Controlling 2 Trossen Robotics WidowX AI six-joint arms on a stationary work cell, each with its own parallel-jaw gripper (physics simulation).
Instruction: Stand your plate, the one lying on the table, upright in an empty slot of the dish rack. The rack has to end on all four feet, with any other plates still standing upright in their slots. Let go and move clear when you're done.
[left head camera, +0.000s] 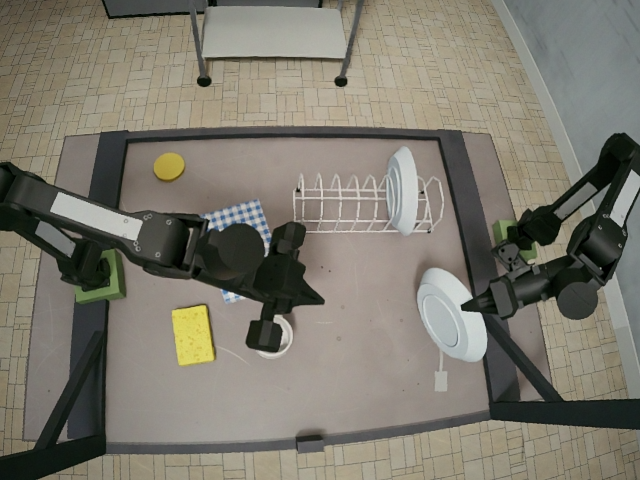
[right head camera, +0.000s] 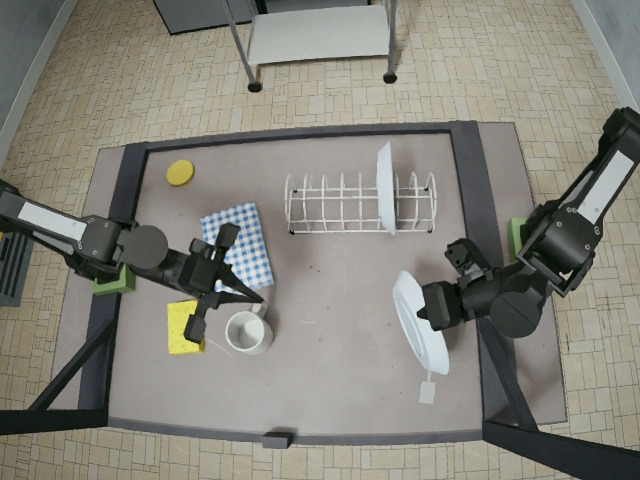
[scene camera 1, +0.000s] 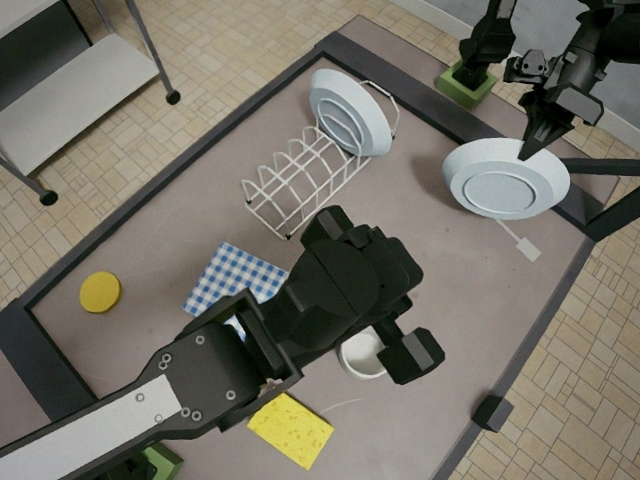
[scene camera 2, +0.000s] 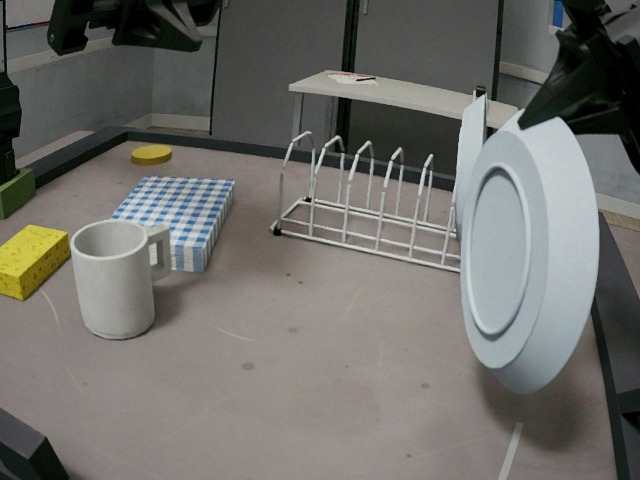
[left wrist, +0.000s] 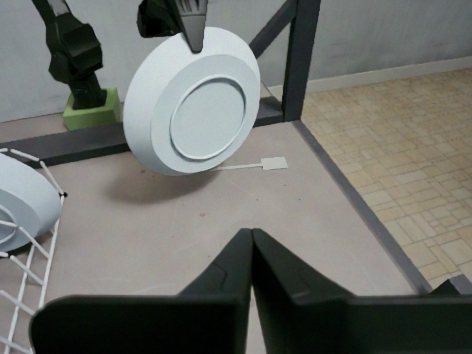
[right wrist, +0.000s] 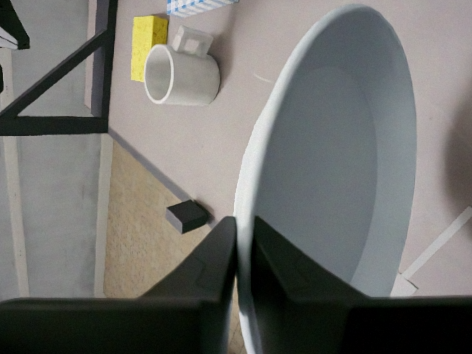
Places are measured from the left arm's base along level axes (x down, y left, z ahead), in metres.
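Pixels of known places: left gripper, between the fingertips: (left head camera: 323, 302) (right head camera: 262, 301) (scene camera 2: 197, 47) (left wrist: 250, 239) (right wrist: 25, 45); right gripper, between the fingertips: (left head camera: 461, 307) (right head camera: 418, 314) (scene camera 1: 519, 159) (scene camera 2: 521, 131) (left wrist: 196, 54) (right wrist: 240, 226); left arm's base, origin of its link: (left head camera: 95, 274) (scene camera 1: 130, 475); right arm's base, origin of its link: (left head camera: 518, 238) (scene camera 1: 469, 77) (left wrist: 90, 100).
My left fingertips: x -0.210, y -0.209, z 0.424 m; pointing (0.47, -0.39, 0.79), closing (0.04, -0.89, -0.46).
Note:
For each thing: its middle in the pictures, then the offset to it from my left fingertips. "*": a spot on its surface instead.
- pale plate, middle of its body: (right wrist: 343, 204) (scene camera 2: 511, 249) (left wrist: 206, 115) (scene camera 1: 501, 187) (right head camera: 416, 325) (left head camera: 445, 318) dx +0.106, dy -0.075, dz +0.239 m
- white mug, middle of its body: (scene camera 2: 125, 273) (right wrist: 186, 68) (scene camera 1: 360, 344) (left head camera: 273, 330) (right head camera: 253, 327) dx +0.212, dy +0.007, dz -0.073 m
- checked cloth, middle of its body: (scene camera 2: 168, 216) (scene camera 1: 254, 301) (left head camera: 242, 250) (right head camera: 235, 249) dx +0.241, dy +0.201, dz -0.096 m
- yellow sponge, middle of its body: (scene camera 2: 25, 259) (scene camera 1: 290, 427) (left head camera: 193, 335) (right wrist: 148, 51) (right head camera: 185, 327) dx +0.239, dy +0.039, dz -0.239 m
- yellow disc, middle of its body: (scene camera 2: 151, 155) (scene camera 1: 100, 292) (left head camera: 169, 167) (right head camera: 180, 173) dx +0.249, dy +0.459, dz -0.230 m
- pale flat marking, a spot on its surface: (left wrist: 274, 163) (left head camera: 440, 381) * dx +0.253, dy -0.200, dz +0.251 m
My right gripper (left head camera: 463, 306) (scene camera 1: 523, 155) (scene camera 2: 522, 124) (left wrist: 196, 54) (right wrist: 240, 226) is shut on the rim of a pale plate (left head camera: 440, 316) (right head camera: 410, 322) (scene camera 1: 498, 191) (scene camera 2: 498, 248) (left wrist: 207, 120) (right wrist: 320, 175). The plate hangs tilted steeply above the table, its underside toward the left arm. The white wire dish rack (left head camera: 341, 221) (right head camera: 333, 221) (scene camera 1: 266, 220) (scene camera 2: 361, 252) stands behind it. Another plate (left head camera: 407, 191) (right head camera: 386, 191) (scene camera 1: 351, 113) stands upright near the rack's right end; several slots to its left are empty. My left gripper (left head camera: 321, 301) (right head camera: 260, 300) (left wrist: 250, 239) is shut and empty above the table.
A white mug (right head camera: 249, 333) (scene camera 2: 113, 289) (right wrist: 195, 80) stands near the left gripper. A checked cloth (right head camera: 240, 242) (scene camera 2: 170, 206), a yellow sponge (left head camera: 192, 334) (scene camera 1: 291, 430) and a yellow disc (left head camera: 169, 166) (scene camera 2: 151, 154) lie at the left. A pale flat marking (left head camera: 440, 381) (left wrist: 274, 163) is below the held plate.

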